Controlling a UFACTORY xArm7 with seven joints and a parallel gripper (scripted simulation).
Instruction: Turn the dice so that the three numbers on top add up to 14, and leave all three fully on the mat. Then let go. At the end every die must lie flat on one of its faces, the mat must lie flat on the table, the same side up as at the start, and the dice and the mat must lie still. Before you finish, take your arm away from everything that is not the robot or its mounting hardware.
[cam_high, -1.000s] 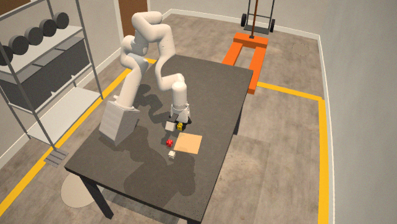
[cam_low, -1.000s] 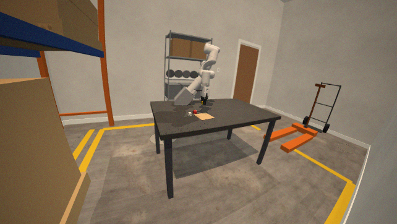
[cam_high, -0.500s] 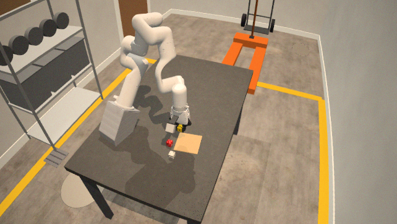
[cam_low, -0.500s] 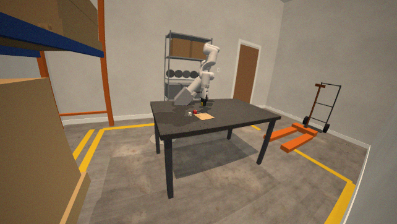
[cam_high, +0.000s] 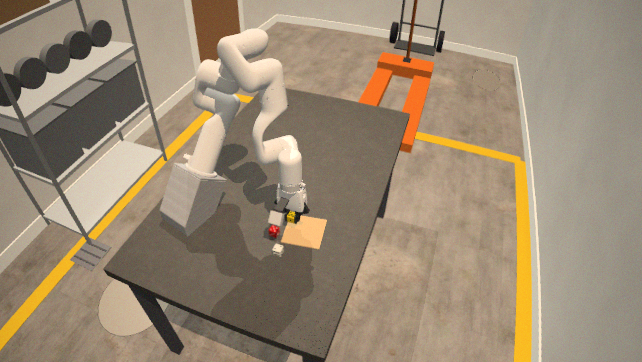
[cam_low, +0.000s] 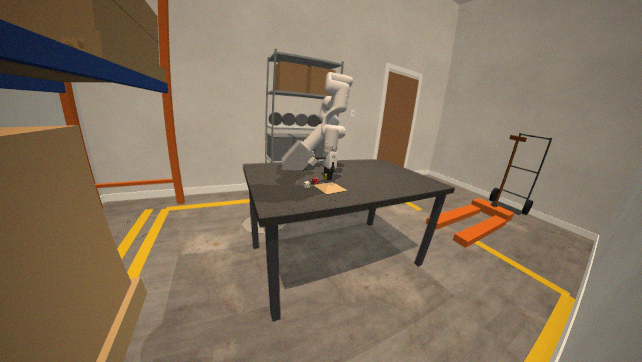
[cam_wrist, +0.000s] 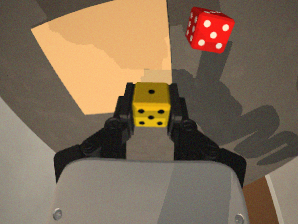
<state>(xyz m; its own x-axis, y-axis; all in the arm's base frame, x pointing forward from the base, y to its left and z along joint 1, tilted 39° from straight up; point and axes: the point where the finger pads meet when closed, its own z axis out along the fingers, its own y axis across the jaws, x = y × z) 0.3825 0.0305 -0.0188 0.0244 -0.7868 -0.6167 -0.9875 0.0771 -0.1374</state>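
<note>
My hand is 50 mm short of the mat and 60 mm above it. The rest, counted from my hand: red die 50 mm behind, 60 mm to the right, 40 mm below; then yellow die 10 mm below; then white die 10 mm ahead, 130 mm to the right, 40 mm below.
</note>
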